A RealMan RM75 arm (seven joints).
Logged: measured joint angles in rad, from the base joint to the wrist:
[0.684 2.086 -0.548 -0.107 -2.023 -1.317 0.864]
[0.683 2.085 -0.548 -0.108 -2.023 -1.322 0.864]
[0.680 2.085 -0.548 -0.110 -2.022 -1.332 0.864]
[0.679 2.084 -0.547 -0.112 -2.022 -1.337 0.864]
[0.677 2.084 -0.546 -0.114 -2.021 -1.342 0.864]
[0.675 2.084 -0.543 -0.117 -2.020 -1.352 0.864]
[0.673 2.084 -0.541 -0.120 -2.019 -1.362 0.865]
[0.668 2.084 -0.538 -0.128 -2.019 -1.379 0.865]
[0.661 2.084 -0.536 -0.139 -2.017 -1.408 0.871]
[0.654 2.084 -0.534 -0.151 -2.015 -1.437 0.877]
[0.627 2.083 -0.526 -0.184 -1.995 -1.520 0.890]
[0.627 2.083 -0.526 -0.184 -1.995 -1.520 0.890]
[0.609 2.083 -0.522 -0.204 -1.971 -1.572 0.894]
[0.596 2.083 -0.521 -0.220 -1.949 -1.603 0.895]
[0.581 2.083 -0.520 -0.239 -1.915 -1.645 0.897]
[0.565 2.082 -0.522 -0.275 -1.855 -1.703 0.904]
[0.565 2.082 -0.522 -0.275 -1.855 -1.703 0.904]
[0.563 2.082 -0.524 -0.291 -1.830 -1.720 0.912]
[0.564 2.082 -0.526 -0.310 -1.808 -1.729 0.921]
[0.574 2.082 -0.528 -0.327 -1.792 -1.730 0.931]
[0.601 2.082 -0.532 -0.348 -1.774 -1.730 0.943]
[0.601 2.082 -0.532 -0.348 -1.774 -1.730 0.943]
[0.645 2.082 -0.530 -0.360 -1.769 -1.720 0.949]
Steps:
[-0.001 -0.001 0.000 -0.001 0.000 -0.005 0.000]
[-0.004 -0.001 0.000 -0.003 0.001 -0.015 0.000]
[-0.005 -0.002 0.001 -0.005 0.001 -0.020 0.000]
[-0.007 -0.002 0.002 -0.007 0.002 -0.025 0.000]
[-0.009 -0.002 0.005 -0.010 0.003 -0.035 0.000]
[-0.011 -0.002 0.007 -0.013 0.004 -0.045 0.001]
[-0.016 -0.002 0.010 -0.021 0.004 -0.062 0.001]
[-0.023 -0.002 0.012 -0.032 0.006 -0.091 0.007]
[-0.030 -0.002 0.014 -0.044 0.008 -0.120 0.013]
[-0.057 -0.003 0.022 -0.077 0.028 -0.203 0.026]
[-0.057 -0.003 0.022 -0.077 0.028 -0.203 0.026]
[-0.075 -0.003 0.026 -0.097 0.052 -0.255 0.030]
[-0.088 -0.003 0.027 -0.113 0.074 -0.286 0.031]
[-0.103 -0.003 0.028 -0.132 0.108 -0.328 0.033]
[-0.119 -0.004 0.026 -0.168 0.168 -0.386 0.040]
[-0.119 -0.004 0.026 -0.168 0.168 -0.386 0.040]
[-0.121 -0.004 0.024 -0.184 0.193 -0.403 0.048]
[-0.120 -0.004 0.022 -0.203 0.215 -0.412 0.057]
[-0.110 -0.004 0.020 -0.220 0.231 -0.413 0.067]
[-0.083 -0.004 0.016 -0.241 0.249 -0.413 0.079]
[-0.083 -0.004 0.016 -0.241 0.249 -0.413 0.079]
[-0.039 -0.004 0.018 -0.253 0.254 -0.403 0.085]

